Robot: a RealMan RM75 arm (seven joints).
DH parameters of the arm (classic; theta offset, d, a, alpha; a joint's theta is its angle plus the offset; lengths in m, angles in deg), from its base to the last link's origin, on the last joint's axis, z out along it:
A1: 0 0.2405 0 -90
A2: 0 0 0 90
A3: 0 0.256 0 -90
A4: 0 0 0 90
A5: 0 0.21 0 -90
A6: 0 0 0 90
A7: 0 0.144 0 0
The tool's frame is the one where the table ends.
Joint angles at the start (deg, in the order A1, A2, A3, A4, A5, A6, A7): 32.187 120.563 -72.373 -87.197 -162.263 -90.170 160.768
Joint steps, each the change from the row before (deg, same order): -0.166 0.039 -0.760 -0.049 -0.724 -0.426 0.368; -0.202 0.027 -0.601 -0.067 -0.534 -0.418 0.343; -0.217 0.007 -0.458 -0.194 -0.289 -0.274 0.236; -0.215 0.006 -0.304 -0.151 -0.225 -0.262 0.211; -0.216 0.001 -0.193 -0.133 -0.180 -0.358 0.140; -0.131 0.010 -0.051 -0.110 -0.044 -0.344 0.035; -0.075 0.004 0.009 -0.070 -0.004 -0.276 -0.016; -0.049 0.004 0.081 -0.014 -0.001 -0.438 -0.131; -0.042 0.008 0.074 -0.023 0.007 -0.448 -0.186
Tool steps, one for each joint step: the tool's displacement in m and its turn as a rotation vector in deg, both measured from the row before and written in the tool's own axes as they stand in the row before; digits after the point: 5 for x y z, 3 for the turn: 0.00225 0.00107 0.00110 0.488 0.932 -0.241; 0.00230 0.00081 0.00090 0.344 0.817 -0.093; 0.00158 0.00066 0.00030 0.225 0.453 -0.092; 0.00166 0.00027 0.00029 0.161 0.414 0.041; 0.00195 0.00004 0.00023 0.091 0.476 0.082; 0.00138 0.00012 0.00000 -0.045 0.344 0.054; 0.00096 0.00004 -0.00007 -0.066 0.248 0.029; 0.00135 -0.00002 -0.00001 -0.135 0.414 -0.021; 0.00130 0.00008 -0.00004 -0.149 0.410 -0.091
